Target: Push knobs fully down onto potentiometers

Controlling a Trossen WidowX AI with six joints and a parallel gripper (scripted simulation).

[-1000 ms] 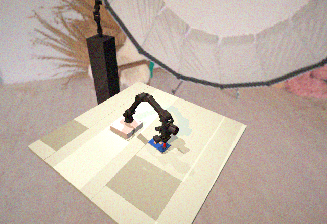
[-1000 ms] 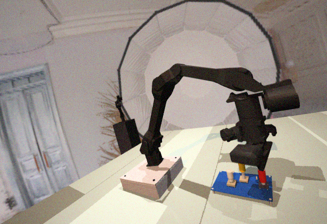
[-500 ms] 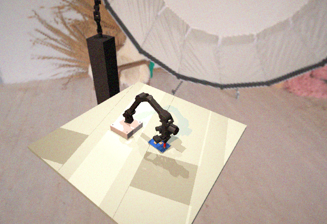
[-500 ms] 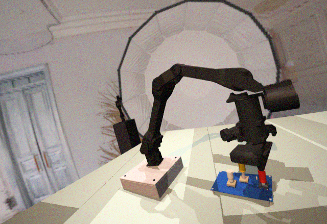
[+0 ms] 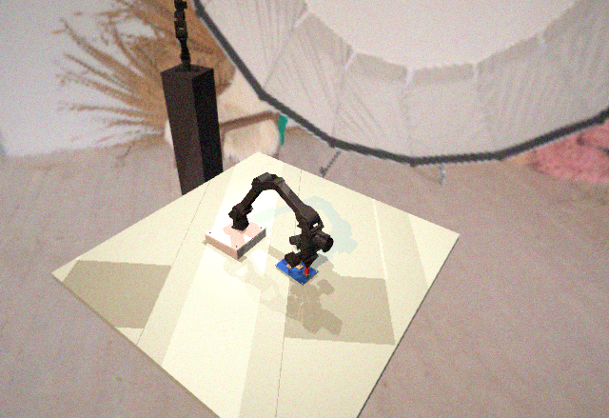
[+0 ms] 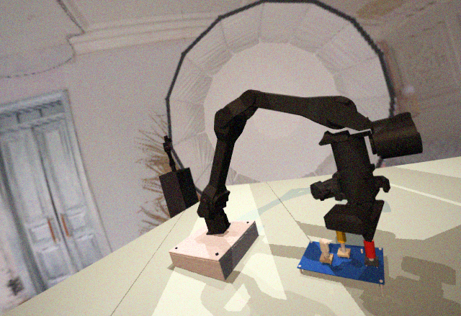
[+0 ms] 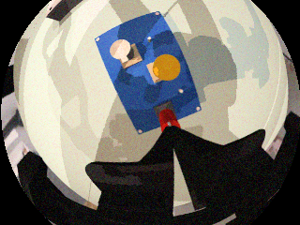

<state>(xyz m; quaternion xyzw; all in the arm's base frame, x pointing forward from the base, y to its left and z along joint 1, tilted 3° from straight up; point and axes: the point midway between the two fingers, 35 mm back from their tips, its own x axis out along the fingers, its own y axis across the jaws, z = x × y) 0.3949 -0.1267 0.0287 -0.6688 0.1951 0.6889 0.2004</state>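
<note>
My gripper tip is now 10 mm above the red knob. From my gripper tip the other things lie so: beige knob (80 mm behind, 10 mm to the left, 20 mm below).
</note>
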